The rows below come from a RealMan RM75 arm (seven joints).
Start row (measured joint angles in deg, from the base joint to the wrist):
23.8 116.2 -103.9 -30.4 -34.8 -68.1 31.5
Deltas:
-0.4 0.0 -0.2 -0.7 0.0 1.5 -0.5
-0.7 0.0 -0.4 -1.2 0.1 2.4 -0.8
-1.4 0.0 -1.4 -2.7 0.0 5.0 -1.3
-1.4 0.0 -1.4 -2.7 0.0 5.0 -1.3
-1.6 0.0 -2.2 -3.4 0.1 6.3 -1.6
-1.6 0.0 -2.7 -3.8 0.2 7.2 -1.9
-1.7 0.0 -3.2 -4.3 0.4 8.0 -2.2
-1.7 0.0 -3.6 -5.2 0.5 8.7 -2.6
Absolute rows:
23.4 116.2 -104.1 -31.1 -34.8 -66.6 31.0
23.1 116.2 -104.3 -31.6 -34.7 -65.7 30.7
22.4 116.2 -105.3 -33.1 -34.8 -63.1 30.2
22.4 116.2 -105.3 -33.1 -34.8 -63.1 30.2
22.2 116.2 -106.1 -33.8 -34.7 -61.8 29.9
22.2 116.2 -106.6 -34.2 -34.6 -60.9 29.6
22.1 116.2 -107.1 -34.7 -34.4 -60.1 29.3
22.1 116.2 -107.5 -35.6 -34.3 -59.4 28.9

